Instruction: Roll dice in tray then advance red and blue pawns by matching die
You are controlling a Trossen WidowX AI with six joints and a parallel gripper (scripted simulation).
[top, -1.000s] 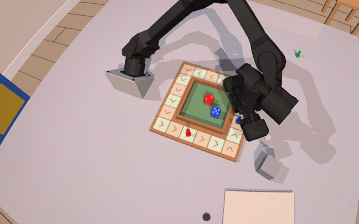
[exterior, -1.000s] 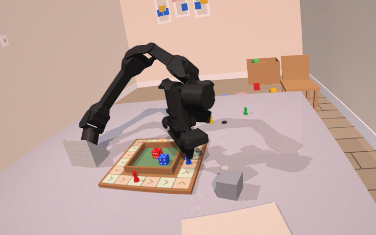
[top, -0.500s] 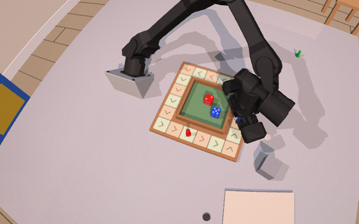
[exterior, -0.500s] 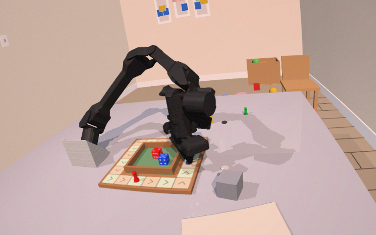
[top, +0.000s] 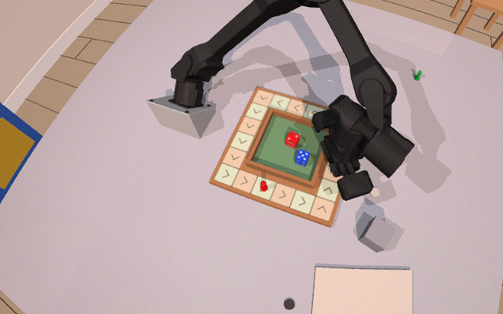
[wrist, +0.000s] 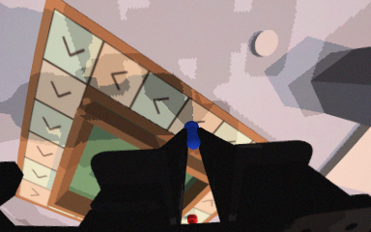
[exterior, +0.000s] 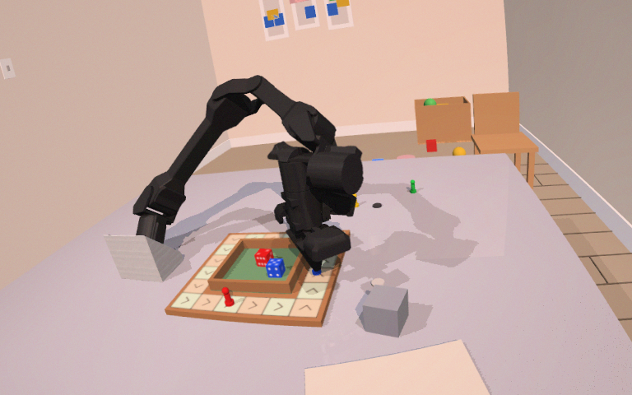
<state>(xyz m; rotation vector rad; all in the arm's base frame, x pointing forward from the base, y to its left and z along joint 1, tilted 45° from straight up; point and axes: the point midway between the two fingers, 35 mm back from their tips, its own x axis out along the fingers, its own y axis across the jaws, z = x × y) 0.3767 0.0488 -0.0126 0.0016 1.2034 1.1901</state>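
The white disc is 110 mm ahead of my gripper tip and 20 mm below it. Also, from my gripper tip: blue pawn (10 mm above); red pawn (120 mm behind, 110 mm to the right); pale sheet (230 mm to the right, 190 mm ahead, 20 mm below).
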